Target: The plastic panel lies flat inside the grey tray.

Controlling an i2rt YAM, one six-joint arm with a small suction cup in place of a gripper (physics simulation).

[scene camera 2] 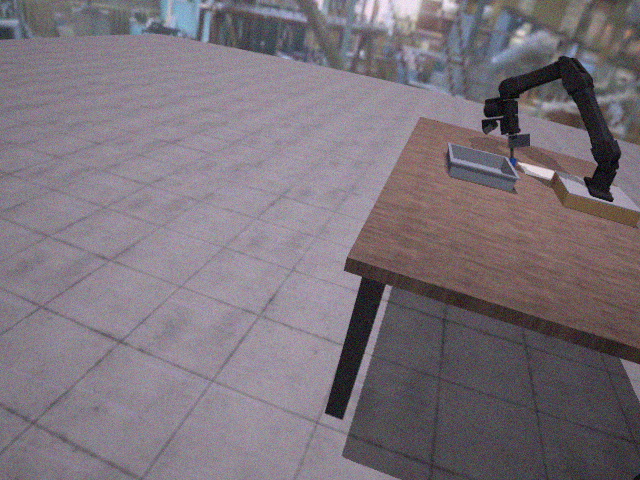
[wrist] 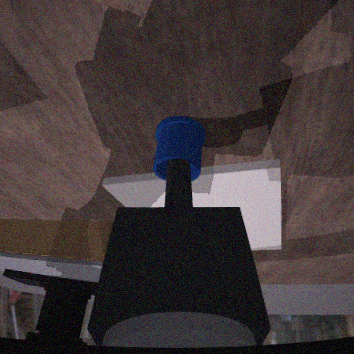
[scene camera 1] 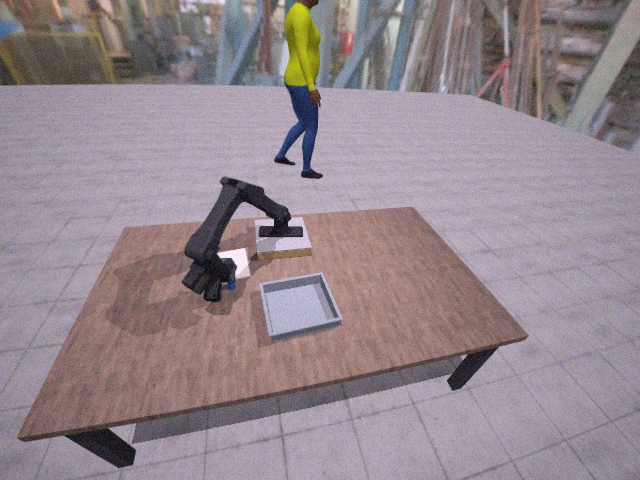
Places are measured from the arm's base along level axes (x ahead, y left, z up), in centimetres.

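Where they show: hand at its tool point: [wrist: 178, 135] [scene camera 1: 232, 286]; arm's base at its link origin: [scene camera 2: 597, 189] [wrist: 70, 282] [scene camera 1: 281, 232].
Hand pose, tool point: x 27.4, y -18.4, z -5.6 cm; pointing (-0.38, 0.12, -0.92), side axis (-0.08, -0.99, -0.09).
Note:
Things, the pixels of their top centre, and the offset from my tool point. Level surfaces: height alone.
- plastic panel at its top centre: [wrist: 209, 224] [scene camera 1: 231, 263] [scene camera 2: 542, 172] dx -11.7, dy -2.1, dz +1.1 cm
- grey tray at its top centre: [scene camera 1: 298, 300] [scene camera 2: 481, 159] dx +12.2, dy +25.1, dz +5.4 cm
- wooden table at its surface level: dz +0.4 cm
The plastic panel [scene camera 1: 241, 264] [scene camera 2: 536, 170] [wrist: 262, 210] is a thin white square. It lies flat on the table, between the arm's base and the grey tray's left side in scene camera 1. The grey tray [scene camera 1: 306, 329] [scene camera 2: 480, 178] is shallow and open-topped, with no panel in it. My gripper, a small blue suction cup [scene camera 1: 231, 285] [scene camera 2: 512, 162] [wrist: 180, 125], hangs low over the wood just past the panel's edge, with nothing on it. Its stem and the black wrist housing hide part of the panel in the wrist view.
The arm's base stands on a box [scene camera 1: 284, 253] [scene camera 2: 594, 207] [wrist: 45, 239] with a white top and yellow-brown sides, behind the panel in scene camera 1. The wooden table [scene camera 1: 413, 289] [scene camera 2: 465, 232] carries everything. A person [scene camera 1: 302, 62] in a yellow top stands on the floor beyond it.

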